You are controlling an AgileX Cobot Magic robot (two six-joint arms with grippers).
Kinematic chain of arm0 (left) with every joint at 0, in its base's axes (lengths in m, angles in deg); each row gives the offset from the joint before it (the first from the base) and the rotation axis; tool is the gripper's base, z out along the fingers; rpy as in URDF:
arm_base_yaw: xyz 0 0 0.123 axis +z
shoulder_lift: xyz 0 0 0 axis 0.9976 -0.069 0
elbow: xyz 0.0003 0.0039 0.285 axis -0.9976 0.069 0
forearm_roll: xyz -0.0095 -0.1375 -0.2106 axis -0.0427 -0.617 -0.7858
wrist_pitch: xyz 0 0 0 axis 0.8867 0.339 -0.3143
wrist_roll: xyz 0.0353 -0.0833 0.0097 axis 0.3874 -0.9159 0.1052
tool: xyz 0 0 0 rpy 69.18 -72.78 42.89
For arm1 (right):
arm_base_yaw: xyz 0 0 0.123 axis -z
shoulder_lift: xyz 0 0 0 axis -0.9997 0.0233 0
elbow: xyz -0.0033 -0.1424 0.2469 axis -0.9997 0.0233 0
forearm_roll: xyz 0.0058 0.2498 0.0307 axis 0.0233 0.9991 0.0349
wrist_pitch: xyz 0 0 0 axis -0.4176 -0.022 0.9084
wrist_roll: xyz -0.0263 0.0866 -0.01 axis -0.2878 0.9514 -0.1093
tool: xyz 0 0 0 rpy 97.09 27.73 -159.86
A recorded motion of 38 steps. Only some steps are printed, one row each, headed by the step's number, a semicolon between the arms.
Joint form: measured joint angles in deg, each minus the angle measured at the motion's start. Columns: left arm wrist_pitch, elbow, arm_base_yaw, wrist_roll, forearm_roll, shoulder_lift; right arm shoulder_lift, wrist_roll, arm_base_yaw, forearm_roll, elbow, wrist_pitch.
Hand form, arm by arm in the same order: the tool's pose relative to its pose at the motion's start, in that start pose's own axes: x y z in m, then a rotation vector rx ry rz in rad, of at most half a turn. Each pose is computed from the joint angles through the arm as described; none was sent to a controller.
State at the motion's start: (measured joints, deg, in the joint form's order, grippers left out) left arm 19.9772 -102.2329 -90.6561 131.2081 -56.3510 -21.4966; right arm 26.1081 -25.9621 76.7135 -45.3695 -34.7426 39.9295
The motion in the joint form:
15: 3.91 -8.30 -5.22 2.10 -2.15 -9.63; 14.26 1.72 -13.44 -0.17 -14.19 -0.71
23: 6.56 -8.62 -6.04 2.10 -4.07 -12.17; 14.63 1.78 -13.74 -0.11 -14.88 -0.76
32: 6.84 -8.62 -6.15 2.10 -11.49 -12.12; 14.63 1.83 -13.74 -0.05 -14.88 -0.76
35: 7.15 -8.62 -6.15 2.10 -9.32 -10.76; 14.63 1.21 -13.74 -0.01 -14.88 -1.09
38: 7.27 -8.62 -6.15 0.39 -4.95 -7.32; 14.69 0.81 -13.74 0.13 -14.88 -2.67
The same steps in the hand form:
15: -0.0001 0.0118 0.0527 0.0203 0.0301 0.0462; -0.0583 0.0487 0.0624 -0.1589 -0.0113 -0.1361
23: 0.0111 0.0116 0.0654 0.0052 0.0688 0.0054; -0.0608 0.0502 0.0629 -0.1618 -0.0177 -0.1393
32: 0.0063 0.0165 0.0657 -0.0543 0.0188 -0.0964; -0.0608 0.0503 0.0628 -0.1626 -0.0180 -0.1379
35: 0.0005 0.0164 0.0604 -0.0535 0.0236 -0.0520; -0.0613 0.0501 0.0629 -0.1607 -0.0243 -0.1478
38: -0.0151 0.0156 0.0467 -0.0550 0.0202 0.0151; -0.0637 0.0494 0.0634 -0.1512 -0.0497 -0.1511

